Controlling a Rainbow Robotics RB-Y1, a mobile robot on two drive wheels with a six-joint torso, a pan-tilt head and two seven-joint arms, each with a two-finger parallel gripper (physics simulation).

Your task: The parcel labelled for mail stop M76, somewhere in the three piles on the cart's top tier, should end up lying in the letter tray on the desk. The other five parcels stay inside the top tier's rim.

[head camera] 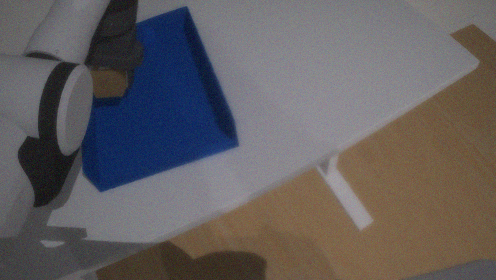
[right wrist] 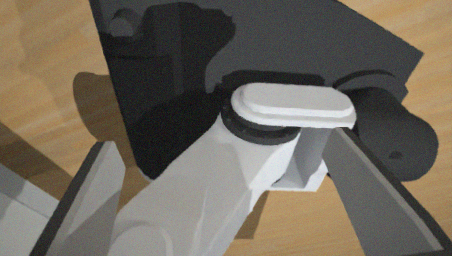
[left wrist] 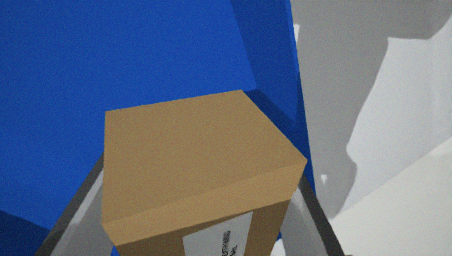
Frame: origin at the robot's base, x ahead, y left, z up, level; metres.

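Where they show: left gripper, between the fingertips: point(head camera: 110, 82) point(left wrist: 200, 157); right gripper, between the fingertips: point(right wrist: 227, 148).
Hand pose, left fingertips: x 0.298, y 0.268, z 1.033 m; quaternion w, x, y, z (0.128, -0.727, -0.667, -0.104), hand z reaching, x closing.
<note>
After its pixels a point has its place.
My left gripper point(head camera: 114, 75) @(z 1.033, x 0.298, y 0.268 m) point(left wrist: 200, 157) @(z 1.033, x 0.298, y 0.268 m) is shut on a brown box parcel point(head camera: 107, 87) @(z 1.051, x 0.266, y 0.259 m) point(left wrist: 185, 145) @(z 1.057, x 0.267, y 0.260 m). The parcel is over the blue letter tray point(head camera: 165, 105) @(z 0.953, x 0.295, y 0.177 m) point(left wrist: 125, 50) @(z 0.953, x 0.262, y 0.245 m), near the tray's left part in the head view and near a side wall in the left wrist view. Any gap between its underside and the tray floor is hard to judge. A white label point(left wrist: 220, 237) @(z 1.076, x 0.298, y 0.263 m) with black print shows partly on its side; the print is not readable. My right gripper point(right wrist: 227, 148) @(z 0.523, x -0.155, y -0.219 m) is open and empty. The cart and the other parcels do not show.
The tray stands on the white desk point(head camera: 325, 85) @(z 0.951, x 0.312, y -0.119 m). A desk leg foot point(head camera: 350, 200) is below the desk edge, on the wooden floor point(head camera: 420, 165) @(z 0.001, x 0.629, y -0.786 m). The robot's dark base point(right wrist: 280, 40) @(z 0.170, x -0.262, y -0.149 m) and a white arm or body part point(right wrist: 190, 185) @(z 0.436, x -0.122, y -0.061 m) lie beyond my right fingers.
</note>
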